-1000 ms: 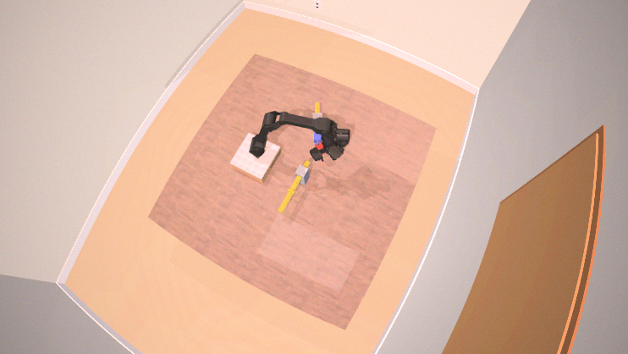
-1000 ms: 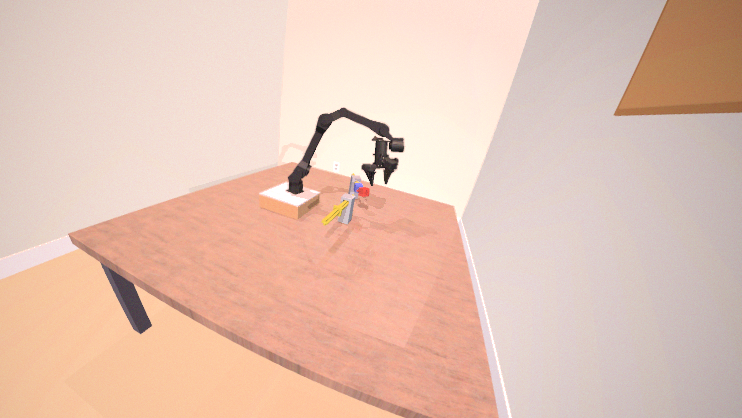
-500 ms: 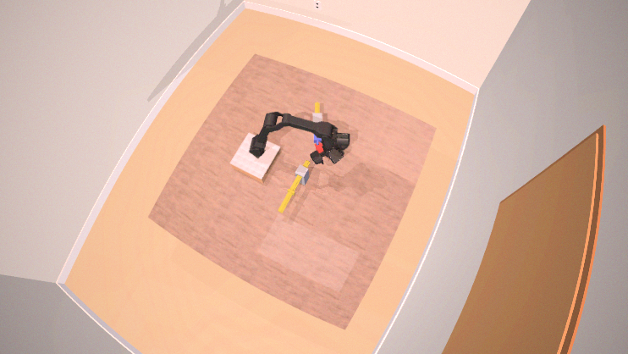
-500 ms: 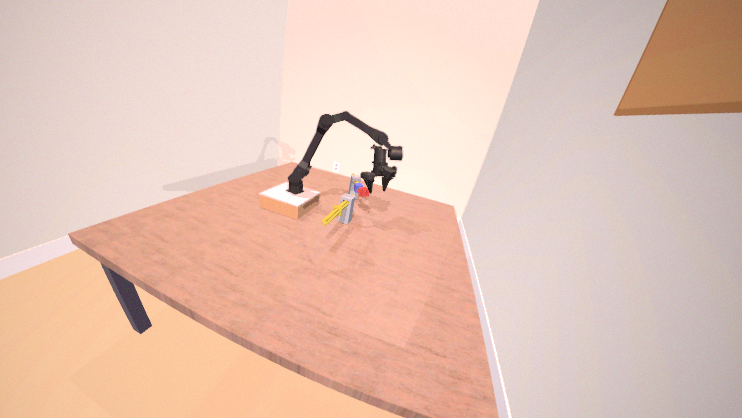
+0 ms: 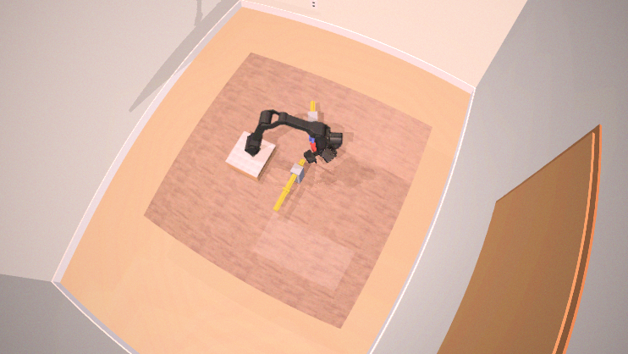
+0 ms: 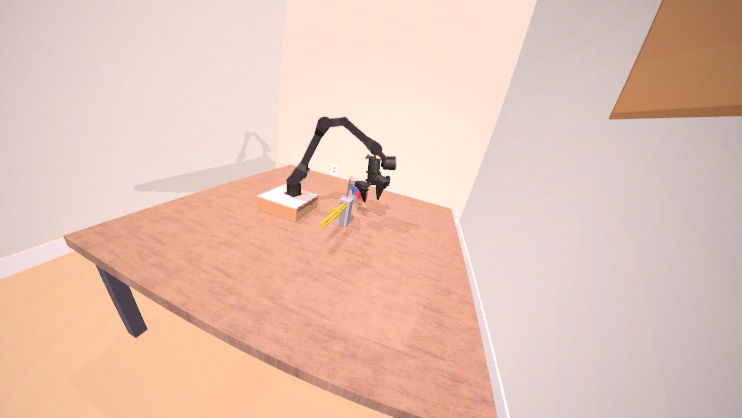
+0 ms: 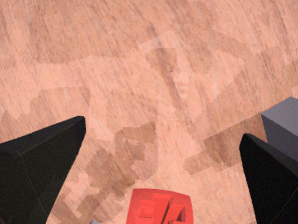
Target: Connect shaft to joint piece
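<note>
The red joint piece is 70 mm behind my gripper tip, 20 mm to the left of it and 10 mm above it.
</note>
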